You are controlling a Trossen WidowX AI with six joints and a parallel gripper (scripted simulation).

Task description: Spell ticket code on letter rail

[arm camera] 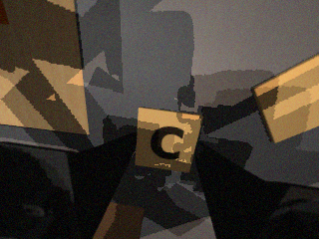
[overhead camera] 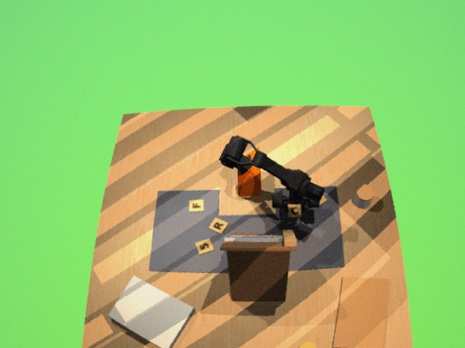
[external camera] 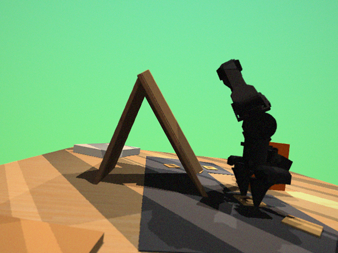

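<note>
Now: gripper tip 14 cm short of the white ticket, 16 cm to the left of it and 8 cm below it. Also, from my gripper tip: dark mat: 1 cm ahead, 20 cm to the right; then flat tan slab: 51 cm ahead, 18 cm to the left.
</note>
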